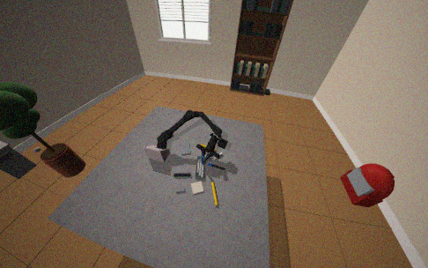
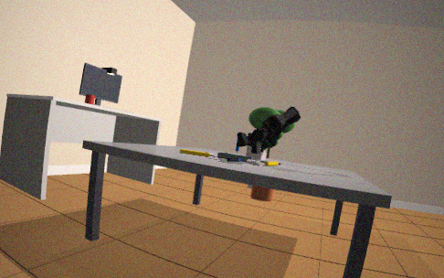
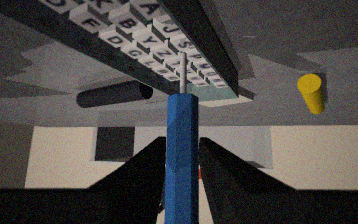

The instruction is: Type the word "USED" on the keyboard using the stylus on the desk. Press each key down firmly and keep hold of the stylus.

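Now: gripper tip 8 cm short of the dark pen, 3 cm to the right of it and 7 cm above it. From my gripper tip the other things lie so: white stick (10 cm ahead, 13 cm to the left, 7 cm below); then blue stylus (1 cm below); then black bar (12 cm behind, 11 cm to the right, 6 cm below).
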